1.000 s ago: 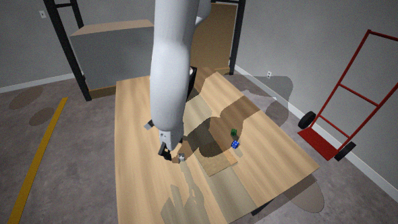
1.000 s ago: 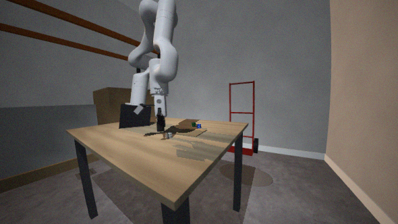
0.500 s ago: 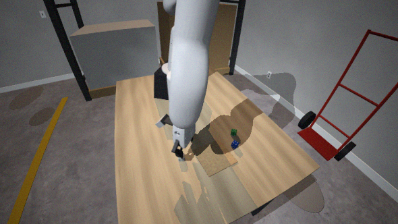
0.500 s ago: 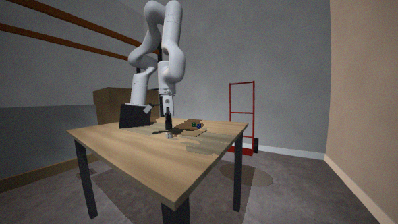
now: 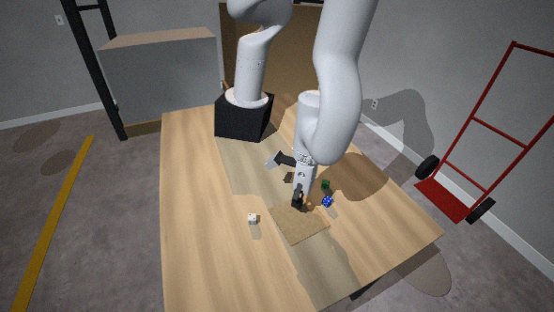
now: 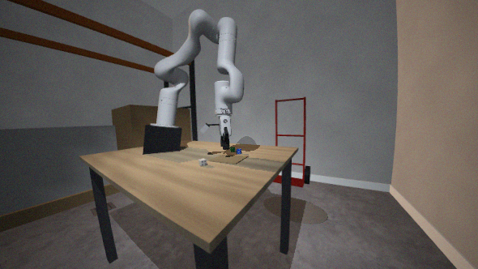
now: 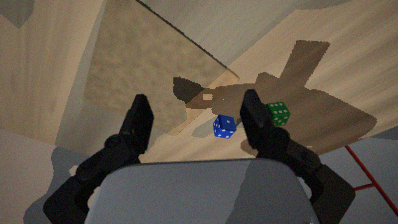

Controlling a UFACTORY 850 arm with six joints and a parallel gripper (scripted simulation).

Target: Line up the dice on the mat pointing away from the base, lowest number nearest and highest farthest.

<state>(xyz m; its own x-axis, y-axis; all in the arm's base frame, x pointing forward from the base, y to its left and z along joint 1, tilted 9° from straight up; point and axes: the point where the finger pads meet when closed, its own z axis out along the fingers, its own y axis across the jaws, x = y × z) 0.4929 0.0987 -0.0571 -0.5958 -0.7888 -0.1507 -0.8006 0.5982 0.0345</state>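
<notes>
Right now the blue die is 2 cm ahead of my hand, 9 cm to the left of it and 4 cm below it. From my hand the other things lie so: white die: 3 cm ahead, 16 cm to the right, 4 cm below; then green die: 5 cm behind, 11 cm to the left, 4 cm below; then tan mat: 5 cm ahead, 2 cm to the right, 5 cm below.
</notes>
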